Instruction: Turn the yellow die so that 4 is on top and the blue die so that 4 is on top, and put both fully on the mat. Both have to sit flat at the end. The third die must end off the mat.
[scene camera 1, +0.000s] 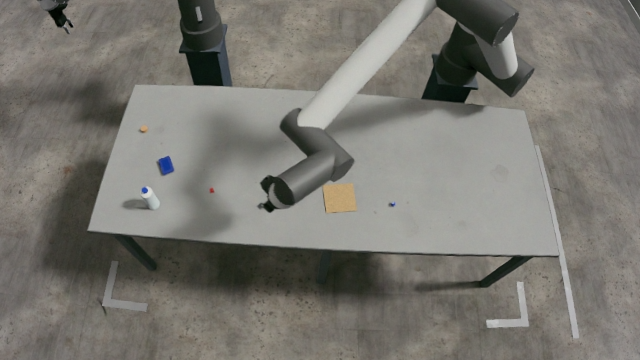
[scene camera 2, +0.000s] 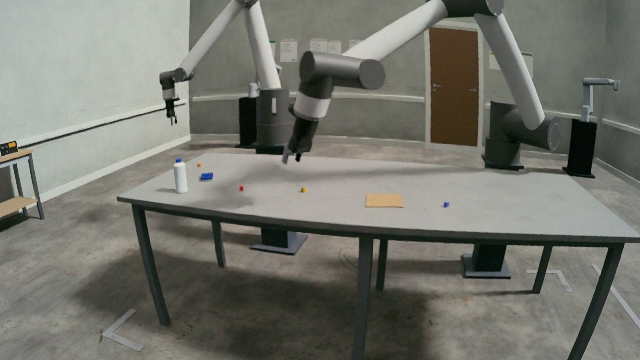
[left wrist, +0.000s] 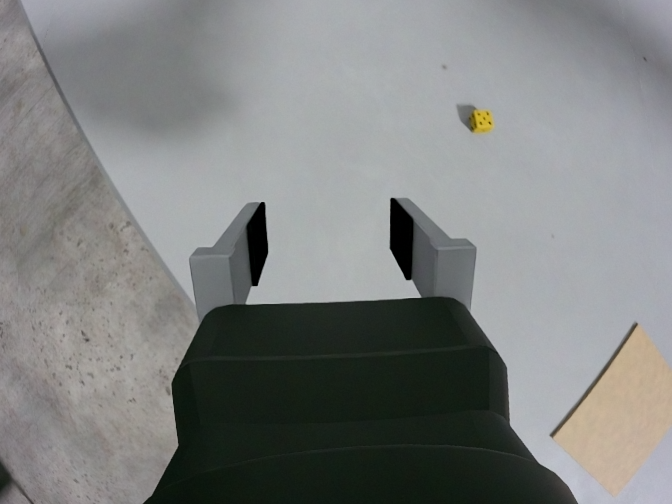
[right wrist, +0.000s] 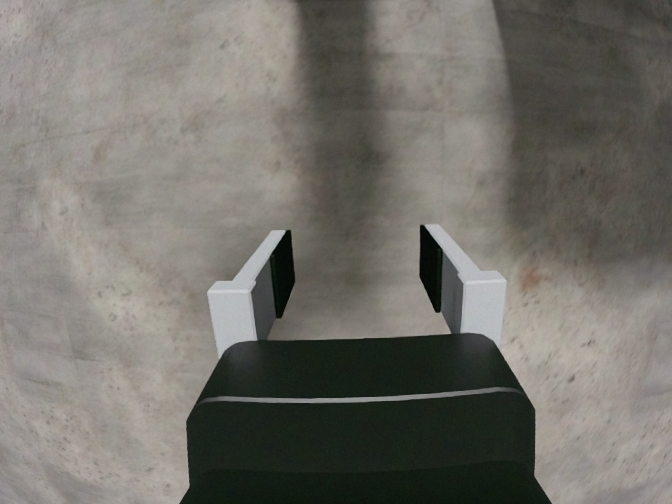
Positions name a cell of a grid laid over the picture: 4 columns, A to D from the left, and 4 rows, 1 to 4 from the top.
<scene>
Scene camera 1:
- tan mat: C3
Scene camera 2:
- left gripper: B2
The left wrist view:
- left gripper: B2
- tan mat: D4
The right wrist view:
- right gripper: C3
</scene>
